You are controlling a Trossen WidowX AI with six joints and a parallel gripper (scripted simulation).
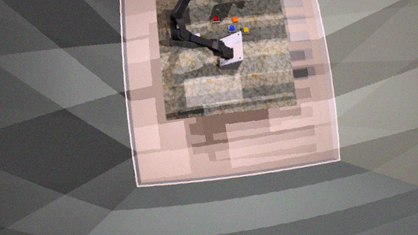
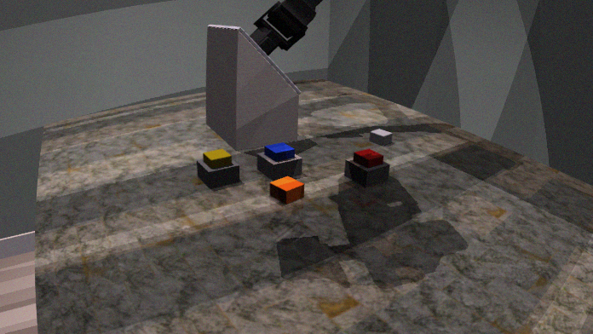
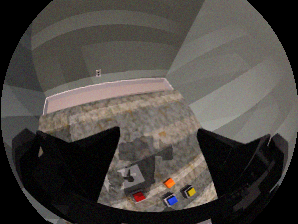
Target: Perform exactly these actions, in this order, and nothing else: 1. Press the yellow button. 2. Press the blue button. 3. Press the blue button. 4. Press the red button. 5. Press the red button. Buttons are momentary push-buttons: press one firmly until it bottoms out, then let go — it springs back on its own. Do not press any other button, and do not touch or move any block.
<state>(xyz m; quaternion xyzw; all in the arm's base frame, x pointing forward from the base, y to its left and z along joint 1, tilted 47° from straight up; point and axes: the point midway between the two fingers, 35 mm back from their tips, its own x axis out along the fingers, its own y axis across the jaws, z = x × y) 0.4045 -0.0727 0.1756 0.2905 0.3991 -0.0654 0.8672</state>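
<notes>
The yellow button lies 210 mm behind my gripper tip, 190 mm to the right of it and 280 mm below it. Round my gripper tip: blue button (200 mm behind, 100 mm to the right, 280 mm below); then orange block (130 mm behind, 130 mm to the right, 300 mm below); then red button (130 mm behind, 10 mm to the left, 280 mm below).
</notes>
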